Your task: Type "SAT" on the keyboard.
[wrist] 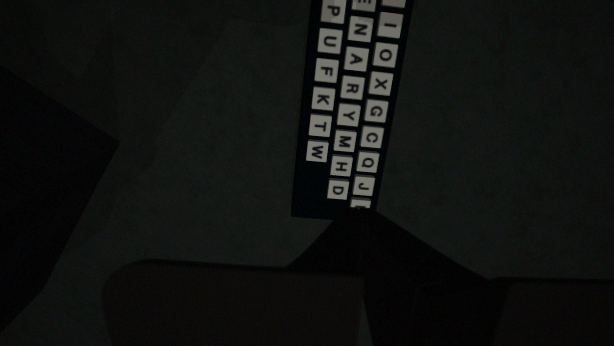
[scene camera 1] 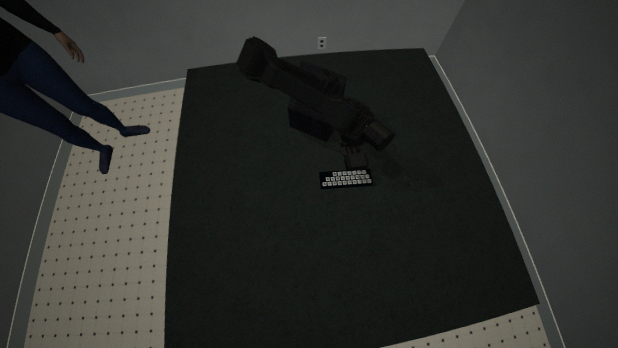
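Seen in the pictures: gripper, fingertip midpoint: [wrist: 356, 221] [scene camera 1: 346, 156]; arm's base at its link origin: [scene camera 1: 329, 85].
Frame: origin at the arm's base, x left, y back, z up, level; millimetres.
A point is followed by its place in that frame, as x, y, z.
Note:
The dark keyboard [scene camera 1: 346, 179] @(-46, -277, -207) [wrist: 348, 115] @(-57, -266, -205) with white letter keys lies on the dark table. In the wrist view its rows run up the frame. The A key [wrist: 356, 59] @(-21, -279, -205) is in the middle row and the T key [wrist: 319, 125] @(-59, -245, -205) is in the left row, beside the W key [wrist: 316, 151] @(-77, -238, -205). The S key cannot be made out. My gripper [scene camera 1: 356, 161] @(-57, -248, -61) [wrist: 356, 221] @(-57, -248, -61) is shut and empty. In the wrist view its tips cover part of the key past J, at the keyboard's lower end. In the scene view it shows just behind the keyboard; its height is hard to judge.
The dark table [scene camera 1: 300, 250] @(-309, -442, -223) extends around the keyboard. The dark arm [scene camera 1: 310, 95] @(-168, -201, 222) reaches over it from the back. A person [scene camera 1: 55, 100] stands on the tiled floor [scene camera 1: 100, 240] at the left. Walls stand behind and at the right, with an outlet [scene camera 1: 322, 43] at the back.

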